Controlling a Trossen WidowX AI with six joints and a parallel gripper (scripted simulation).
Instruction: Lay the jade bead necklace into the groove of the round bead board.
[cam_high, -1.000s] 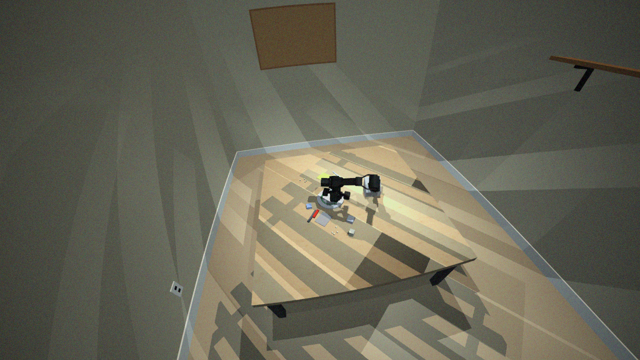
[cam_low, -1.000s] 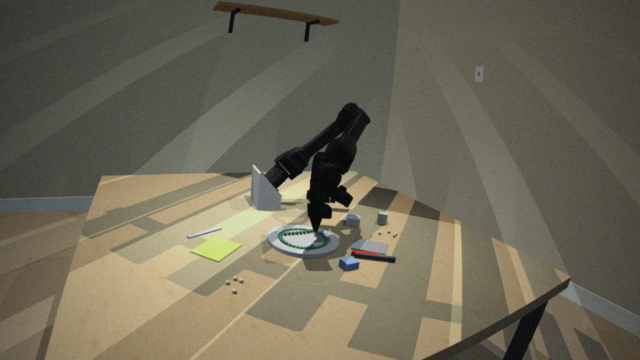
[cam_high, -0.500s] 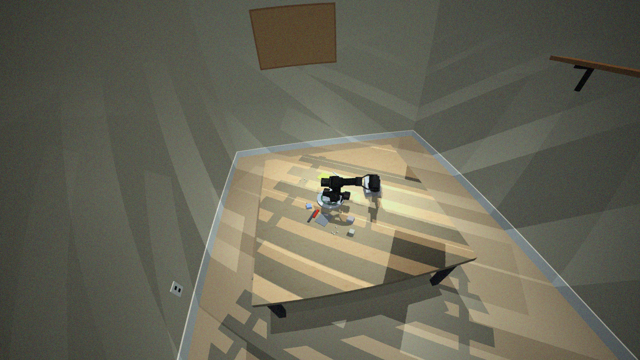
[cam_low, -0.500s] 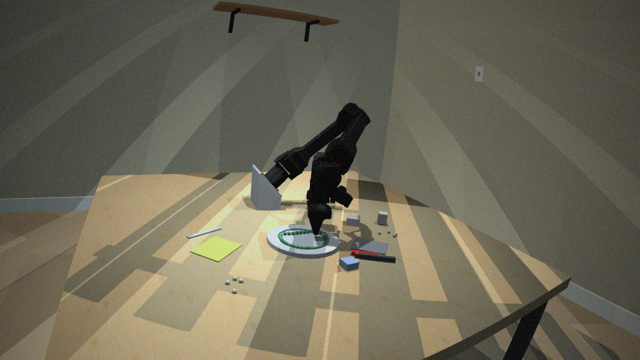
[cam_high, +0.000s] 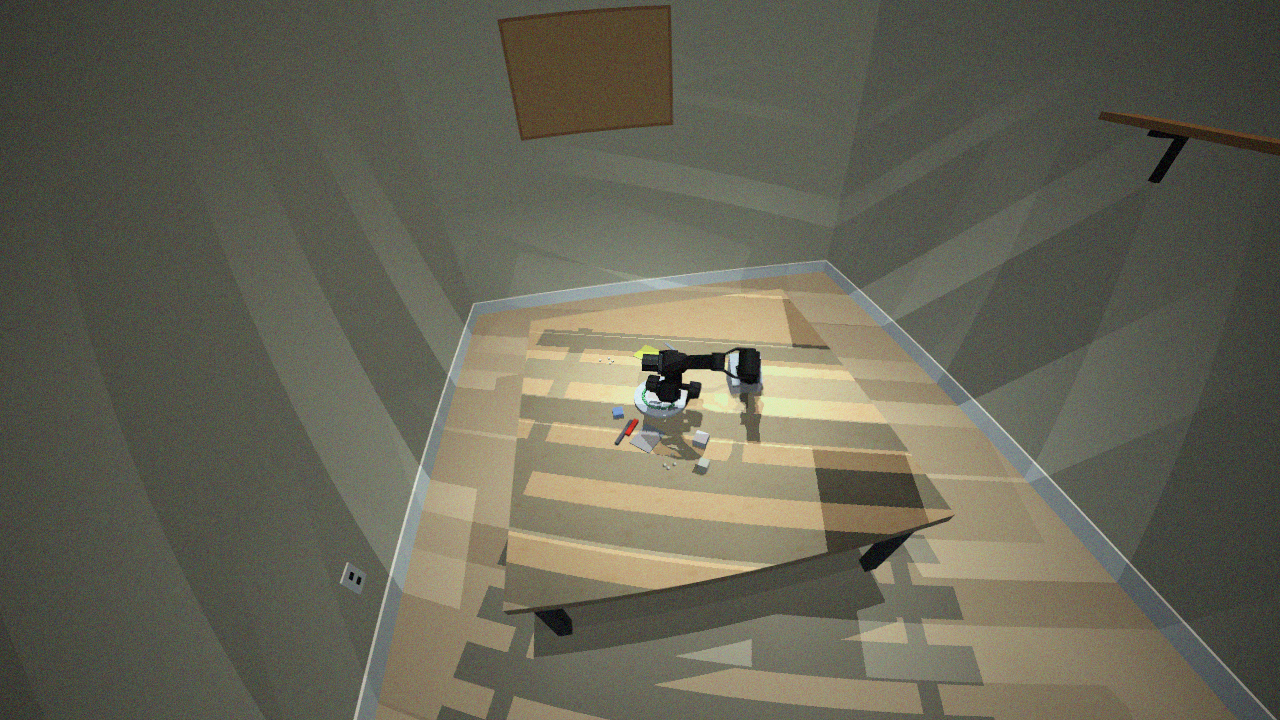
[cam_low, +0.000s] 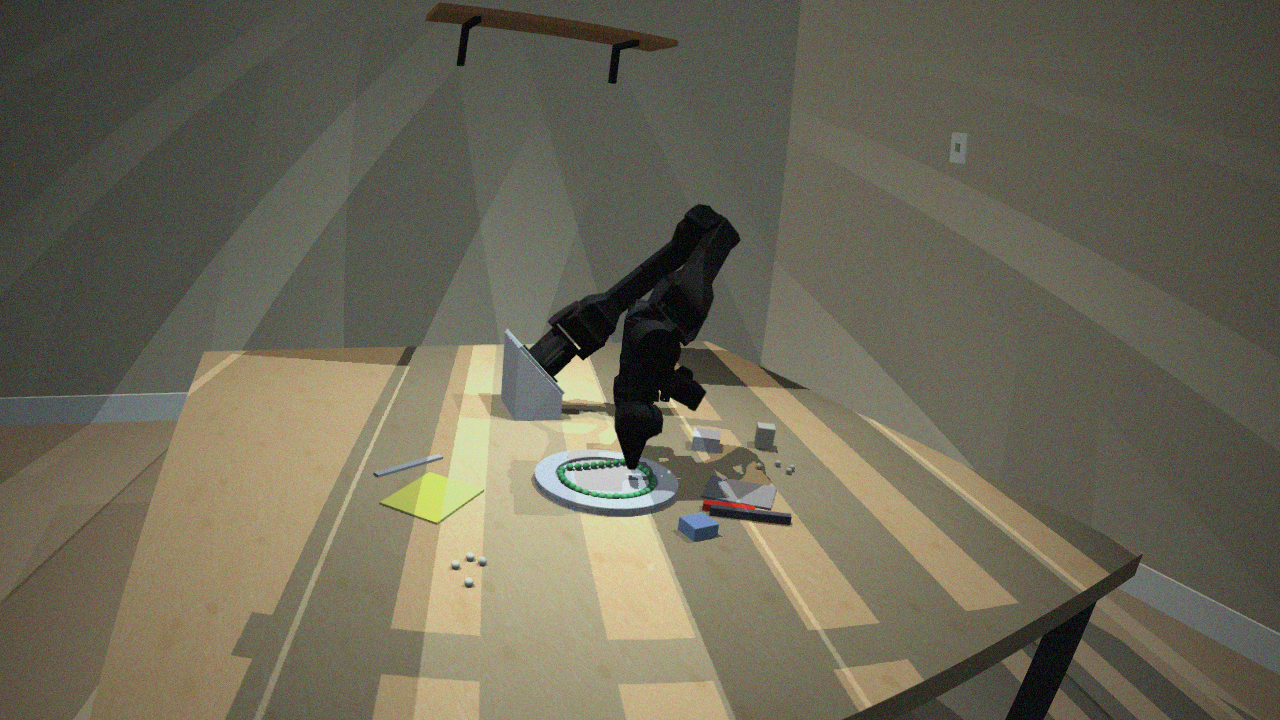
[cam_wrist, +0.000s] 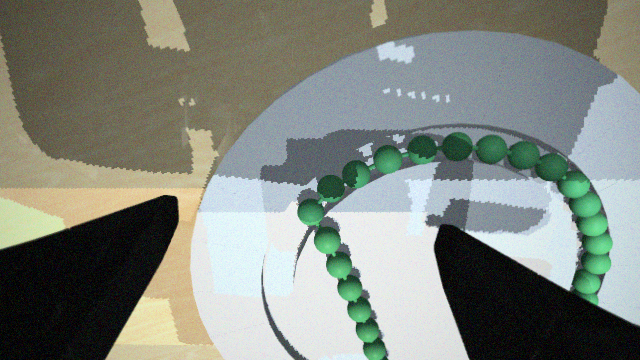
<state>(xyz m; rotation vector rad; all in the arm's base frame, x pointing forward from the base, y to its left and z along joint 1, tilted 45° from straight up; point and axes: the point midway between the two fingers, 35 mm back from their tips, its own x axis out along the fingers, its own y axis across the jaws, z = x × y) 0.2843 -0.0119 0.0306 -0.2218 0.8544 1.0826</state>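
Now: gripper tip 3 cm short of the round grey bead board, 6 cm to the left of it and 1 cm above it. From my gripper tip the other things lie so: grey plate (13 cm ahead, 11 cm to the left, 2 cm below); blue block (20 cm ahead, 3 cm to the right, 1 cm below); red and black pen (18 cm ahead, 6 cm to the left, 2 cm below).
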